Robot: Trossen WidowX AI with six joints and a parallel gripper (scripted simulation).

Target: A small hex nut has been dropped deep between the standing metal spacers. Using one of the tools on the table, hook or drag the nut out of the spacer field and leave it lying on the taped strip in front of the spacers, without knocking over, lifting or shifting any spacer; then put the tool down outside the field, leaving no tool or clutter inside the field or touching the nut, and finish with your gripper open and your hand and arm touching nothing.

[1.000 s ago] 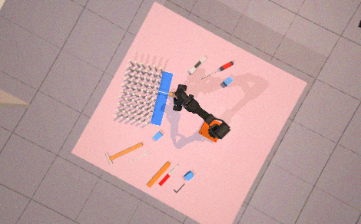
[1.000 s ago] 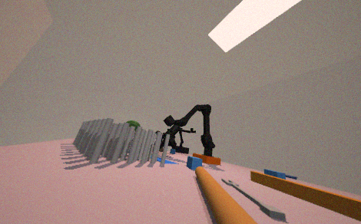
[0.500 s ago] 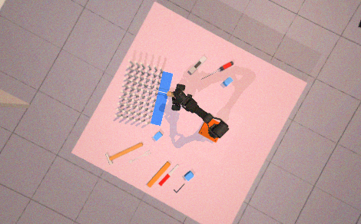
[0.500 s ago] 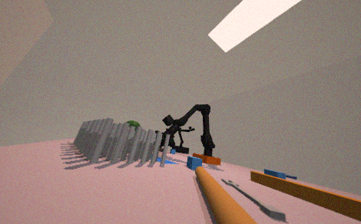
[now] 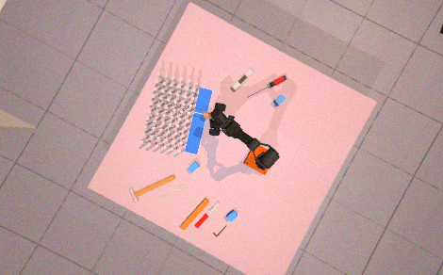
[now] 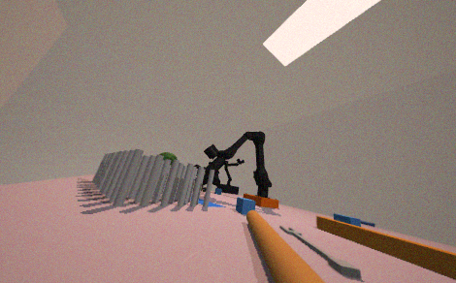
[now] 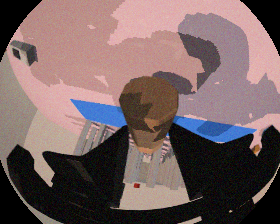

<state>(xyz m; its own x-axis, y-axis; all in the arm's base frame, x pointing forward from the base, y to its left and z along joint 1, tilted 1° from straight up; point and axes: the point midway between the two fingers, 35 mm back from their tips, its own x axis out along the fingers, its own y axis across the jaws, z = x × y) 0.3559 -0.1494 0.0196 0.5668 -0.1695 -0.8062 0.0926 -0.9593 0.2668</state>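
The blue taped strip is 70 mm ahead of my gripper tip, 50 mm to the left of it and 40 mm below it. The rest, counted from my gripper tip: metal wrench (520 mm to the left, 80 mm ahead, 40 mm below); then orange bar (590 mm to the left, 100 mm behind, 20 mm below); then black hook tool (660 mm to the left, 270 mm behind, 40 mm below).
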